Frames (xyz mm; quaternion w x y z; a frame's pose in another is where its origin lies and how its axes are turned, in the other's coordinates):
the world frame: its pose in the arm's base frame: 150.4 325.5 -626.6 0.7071 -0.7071 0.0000 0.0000
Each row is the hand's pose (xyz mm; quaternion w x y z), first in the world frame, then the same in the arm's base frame.
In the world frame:
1: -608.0 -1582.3 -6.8 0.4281 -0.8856 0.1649 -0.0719
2: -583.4 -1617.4 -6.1 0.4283 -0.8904 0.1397 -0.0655
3: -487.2 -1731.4 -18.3 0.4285 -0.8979 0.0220 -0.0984
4: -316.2 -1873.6 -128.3 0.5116 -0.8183 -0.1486 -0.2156
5: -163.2 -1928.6 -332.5 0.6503 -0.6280 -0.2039 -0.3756
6: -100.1 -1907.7 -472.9 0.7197 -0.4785 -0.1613 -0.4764
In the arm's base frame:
1: -457.6 318.7 955.7 0.3235 0.9290 -0.0658 0.1674
2: -433.0 319.4 990.8 0.3267 0.9324 -0.0525 0.1451
3: -336.8 307.2 1104.8 0.3319 0.9379 0.0540 0.0851
4: -165.8 197.2 1247.0 0.2169 0.9404 0.2575 0.0474
5: -12.8 -7.0 1302.0 0.0158 -0.9039 -0.4098 -0.1214
6: 50.3 -147.4 1281.1 0.1706 -0.8473 -0.4509 -0.2228

